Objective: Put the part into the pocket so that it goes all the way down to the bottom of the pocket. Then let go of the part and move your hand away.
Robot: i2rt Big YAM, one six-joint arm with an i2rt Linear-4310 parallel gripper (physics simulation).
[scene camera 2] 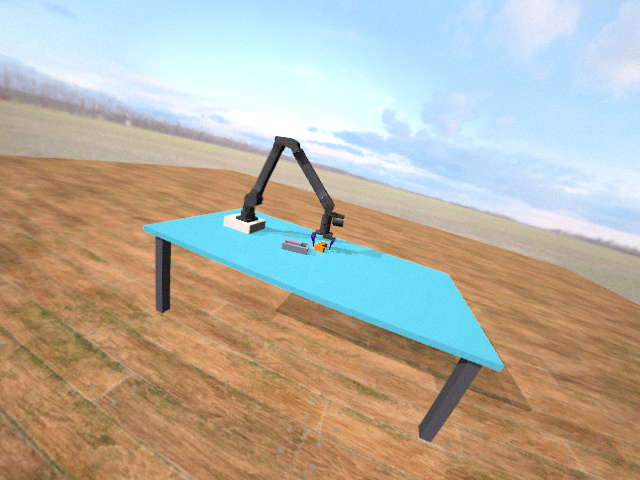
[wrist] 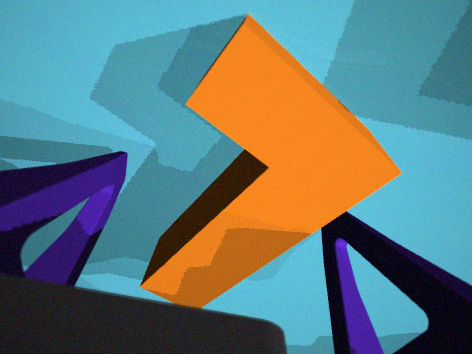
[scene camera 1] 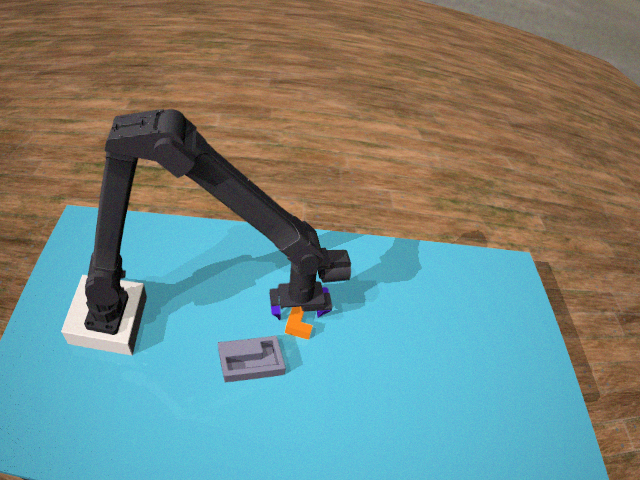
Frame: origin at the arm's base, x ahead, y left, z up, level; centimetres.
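Seen in the pictures: gripper, fingertip midpoint: [wrist: 233, 192] [scene camera 1: 298, 316]; arm's base at its link origin: [scene camera 2: 247, 219] [scene camera 1: 107, 311].
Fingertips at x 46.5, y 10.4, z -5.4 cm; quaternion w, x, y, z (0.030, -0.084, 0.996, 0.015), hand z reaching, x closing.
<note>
Pixels of each thing's top centre, then the offset from my fingertips to it. Level surfaces: height alone.
- orange L-shaped part at its top centre: [wrist: 209, 222] [scene camera 1: 303, 312] [scene camera 2: 323, 244] dz +2.7, dx +0.9, dy -0.3 cm
- grey block at its top centre: [scene camera 1: 251, 355] [scene camera 2: 296, 243] dz +3.3, dx -10.6, dy -14.6 cm
- blue table at its surface level: dz -0.3 cm
The orange L-shaped part [scene camera 1: 298, 329] [scene camera 2: 319, 248] [wrist: 280, 130] is on the blue table, outside the pocket, with an L-shaped face toward the wrist camera. Whether it lies fully flat is hard to tell. My gripper [scene camera 1: 300, 313] [scene camera 2: 322, 246] [wrist: 233, 192] is open and low over the part, its purple fingers wide apart. In the wrist view one leg of the part reaches between the fingers, and its end is hidden by the dark gripper body. The grey block [scene camera 1: 240, 347] [scene camera 2: 293, 249] with the empty L-shaped pocket stands to the left of the part in both scene views, apart from it.
The arm's white base block [scene camera 1: 100, 342] [scene camera 2: 238, 223] stands on the left part of the blue table [scene camera 1: 413, 403] [scene camera 2: 361, 289]. The grey block is between the base and the part, nearer the front. The table's back edge runs behind the gripper.
</note>
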